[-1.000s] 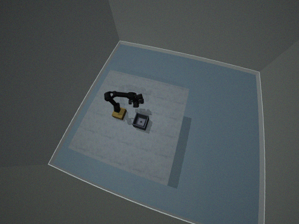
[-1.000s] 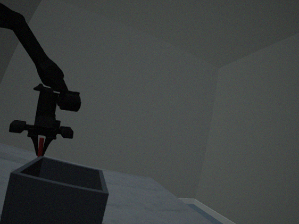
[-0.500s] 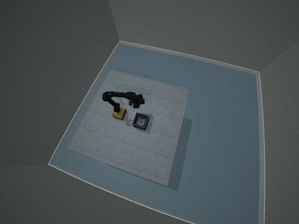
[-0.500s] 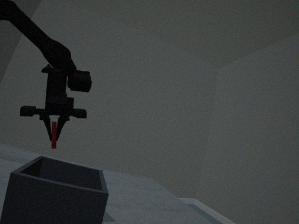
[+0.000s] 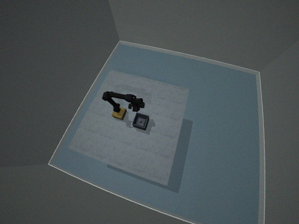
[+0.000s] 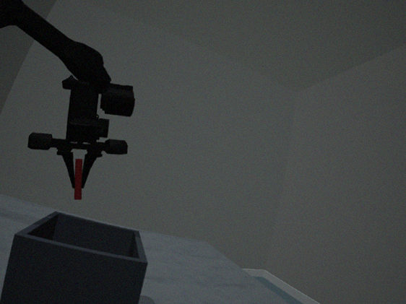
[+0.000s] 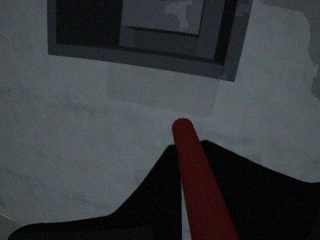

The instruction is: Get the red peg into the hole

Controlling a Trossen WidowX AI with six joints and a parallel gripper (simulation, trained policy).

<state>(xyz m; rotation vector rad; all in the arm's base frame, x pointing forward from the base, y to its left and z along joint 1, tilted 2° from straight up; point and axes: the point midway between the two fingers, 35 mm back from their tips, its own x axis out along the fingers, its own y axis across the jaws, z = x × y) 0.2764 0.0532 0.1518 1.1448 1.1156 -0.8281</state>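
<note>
Now: the pale plate 5 cm ahead of my gripper tip, 12 cm to the right of it and 14 cm below it. Also, from my gripper tip: red peg (2 cm above).
</note>
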